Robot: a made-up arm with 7 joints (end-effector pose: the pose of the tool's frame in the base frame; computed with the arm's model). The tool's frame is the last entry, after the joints. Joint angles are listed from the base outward.
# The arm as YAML. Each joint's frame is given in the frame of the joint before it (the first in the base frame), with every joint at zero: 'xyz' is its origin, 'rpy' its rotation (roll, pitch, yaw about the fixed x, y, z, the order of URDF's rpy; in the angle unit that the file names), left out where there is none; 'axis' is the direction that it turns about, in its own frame. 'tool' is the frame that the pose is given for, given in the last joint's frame.
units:
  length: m
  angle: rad
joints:
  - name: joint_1
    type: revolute
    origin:
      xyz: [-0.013, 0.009, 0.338]
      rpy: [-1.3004, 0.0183, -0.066]
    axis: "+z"
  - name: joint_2
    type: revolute
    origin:
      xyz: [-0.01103, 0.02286, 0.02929]
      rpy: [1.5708, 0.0, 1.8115]
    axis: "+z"
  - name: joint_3
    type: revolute
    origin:
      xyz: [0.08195, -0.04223, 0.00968]
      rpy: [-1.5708, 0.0, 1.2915]
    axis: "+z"
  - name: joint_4
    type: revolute
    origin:
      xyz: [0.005, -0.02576, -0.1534]
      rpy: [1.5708, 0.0, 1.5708]
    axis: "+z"
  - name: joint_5
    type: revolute
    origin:
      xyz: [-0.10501, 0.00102, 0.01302]
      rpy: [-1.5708, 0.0, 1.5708]
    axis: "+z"
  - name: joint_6
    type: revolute
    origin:
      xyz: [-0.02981, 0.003, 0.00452]
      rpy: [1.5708, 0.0, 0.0]
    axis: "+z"
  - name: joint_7
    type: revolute
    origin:
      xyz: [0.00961, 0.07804, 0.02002]
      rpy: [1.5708, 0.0, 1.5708]
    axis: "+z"
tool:
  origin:
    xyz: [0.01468, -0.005, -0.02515]
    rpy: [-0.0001, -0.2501, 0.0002]
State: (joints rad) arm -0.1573 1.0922 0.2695 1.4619 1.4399 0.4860 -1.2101
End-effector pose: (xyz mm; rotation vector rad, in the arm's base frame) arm 6.6 450.9 203.2 0.4237 2.5595 0.0280
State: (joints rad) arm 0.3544 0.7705 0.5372 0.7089 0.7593 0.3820 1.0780
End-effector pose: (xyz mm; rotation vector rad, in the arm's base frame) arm -95.3 416.4 139.2 2.2859 0.6143 0.8504
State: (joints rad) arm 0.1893 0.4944 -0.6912 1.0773 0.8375 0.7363 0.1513
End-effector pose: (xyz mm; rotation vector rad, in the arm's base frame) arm -78.6 271.5 -42.4 1.8126 1.5394 -0.8735
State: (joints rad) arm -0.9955 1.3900 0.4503 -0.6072 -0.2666 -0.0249 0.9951
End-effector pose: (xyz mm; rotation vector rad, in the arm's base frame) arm 141.1 185.3 515.4 0.3505 -2.2237 0.7137
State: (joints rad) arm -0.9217 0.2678 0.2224 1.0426 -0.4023 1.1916 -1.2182
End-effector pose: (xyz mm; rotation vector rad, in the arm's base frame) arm 262.4 62.6 17.6 -1.3186 0.8713 -0.7849
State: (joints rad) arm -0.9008 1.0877 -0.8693 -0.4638 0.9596 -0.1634 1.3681
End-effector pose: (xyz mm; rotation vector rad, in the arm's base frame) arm 266.7 53.3 282.6 0.7179 -2.2382 -0.0874
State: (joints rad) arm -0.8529 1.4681 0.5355 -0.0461 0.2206 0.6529 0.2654
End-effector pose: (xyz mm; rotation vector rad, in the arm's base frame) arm 150.3 350.0 503.9 1.1833 -0.8082 1.2410
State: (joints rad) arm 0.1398 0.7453 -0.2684 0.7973 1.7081 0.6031 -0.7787
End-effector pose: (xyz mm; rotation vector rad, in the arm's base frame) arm 54.1 322.9 44.3 1.9215 2.0503 -0.8573
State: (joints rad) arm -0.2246 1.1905 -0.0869 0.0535 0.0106 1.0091 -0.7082
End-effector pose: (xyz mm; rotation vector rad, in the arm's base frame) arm 171.3 363.7 170.8 0.7070 1.0562 -0.1618
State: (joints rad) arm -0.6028 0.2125 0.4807 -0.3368 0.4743 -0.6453 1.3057
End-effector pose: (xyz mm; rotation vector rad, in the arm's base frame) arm 211.8 148.9 249.9 0.0186 -1.8054 1.3946
